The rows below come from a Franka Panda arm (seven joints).
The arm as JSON. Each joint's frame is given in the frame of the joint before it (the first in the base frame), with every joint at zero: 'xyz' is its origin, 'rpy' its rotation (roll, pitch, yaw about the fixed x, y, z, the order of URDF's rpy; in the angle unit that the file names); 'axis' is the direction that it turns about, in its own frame. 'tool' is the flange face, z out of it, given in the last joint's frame.
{
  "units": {
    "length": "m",
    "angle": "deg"
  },
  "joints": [
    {
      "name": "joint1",
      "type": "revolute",
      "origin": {
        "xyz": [
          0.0,
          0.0,
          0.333
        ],
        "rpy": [
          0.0,
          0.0,
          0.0
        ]
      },
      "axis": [
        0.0,
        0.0,
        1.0
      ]
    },
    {
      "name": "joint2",
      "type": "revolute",
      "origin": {
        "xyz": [
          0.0,
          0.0,
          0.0
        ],
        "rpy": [
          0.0,
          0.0,
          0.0
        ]
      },
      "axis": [
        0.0,
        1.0,
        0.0
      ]
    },
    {
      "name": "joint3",
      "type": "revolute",
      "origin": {
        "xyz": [
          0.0,
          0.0,
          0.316
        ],
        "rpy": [
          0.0,
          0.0,
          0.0
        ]
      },
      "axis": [
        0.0,
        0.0,
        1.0
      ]
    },
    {
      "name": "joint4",
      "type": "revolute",
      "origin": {
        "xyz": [
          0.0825,
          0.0,
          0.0
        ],
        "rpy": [
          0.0,
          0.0,
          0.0
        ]
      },
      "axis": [
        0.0,
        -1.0,
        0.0
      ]
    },
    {
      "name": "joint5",
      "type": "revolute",
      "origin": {
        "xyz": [
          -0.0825,
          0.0,
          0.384
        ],
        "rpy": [
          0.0,
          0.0,
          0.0
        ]
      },
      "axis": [
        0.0,
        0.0,
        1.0
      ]
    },
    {
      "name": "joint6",
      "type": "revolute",
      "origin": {
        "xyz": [
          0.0,
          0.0,
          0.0
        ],
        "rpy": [
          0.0,
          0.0,
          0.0
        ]
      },
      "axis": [
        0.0,
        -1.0,
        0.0
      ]
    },
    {
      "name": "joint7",
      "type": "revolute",
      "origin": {
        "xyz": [
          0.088,
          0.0,
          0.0
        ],
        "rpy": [
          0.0,
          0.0,
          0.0
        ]
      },
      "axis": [
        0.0,
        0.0,
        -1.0
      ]
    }
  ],
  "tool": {
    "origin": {
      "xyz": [
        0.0,
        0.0,
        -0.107
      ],
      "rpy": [
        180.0,
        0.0,
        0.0
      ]
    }
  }
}
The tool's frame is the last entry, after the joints.
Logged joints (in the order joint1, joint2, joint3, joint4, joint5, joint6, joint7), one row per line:
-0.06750 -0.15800 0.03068 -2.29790 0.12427 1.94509 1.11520
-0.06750 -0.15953 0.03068 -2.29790 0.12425 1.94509 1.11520
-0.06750 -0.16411 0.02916 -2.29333 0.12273 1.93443 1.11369
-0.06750 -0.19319 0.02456 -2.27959 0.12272 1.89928 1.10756
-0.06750 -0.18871 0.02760 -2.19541 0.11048 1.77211 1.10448
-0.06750 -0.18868 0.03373 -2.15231 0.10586 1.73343 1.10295
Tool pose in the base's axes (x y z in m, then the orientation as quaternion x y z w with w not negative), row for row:
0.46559 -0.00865 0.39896 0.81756 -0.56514 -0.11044 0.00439
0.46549 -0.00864 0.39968 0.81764 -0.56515 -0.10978 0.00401
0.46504 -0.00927 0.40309 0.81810 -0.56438 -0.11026 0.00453
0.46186 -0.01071 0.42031 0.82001 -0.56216 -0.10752 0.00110
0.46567 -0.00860 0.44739 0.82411 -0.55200 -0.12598 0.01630
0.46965 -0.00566 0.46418 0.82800 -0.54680 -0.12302 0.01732
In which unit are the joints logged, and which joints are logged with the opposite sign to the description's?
The joints are logged in radians. Opposite sign: none.
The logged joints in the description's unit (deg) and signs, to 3 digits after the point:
-3.867 -9.053 1.758 -131.660 7.120 111.445 63.896
-3.867 -9.140 1.758 -131.660 7.119 111.445 63.896
-3.867 -9.403 1.671 -131.398 7.032 110.835 63.810
-3.867 -11.069 1.407 -130.611 7.031 108.821 63.459
-3.867 -10.812 1.581 -125.788 6.330 101.534 63.282
-3.867 -10.811 1.933 -123.318 6.065 99.318 63.194

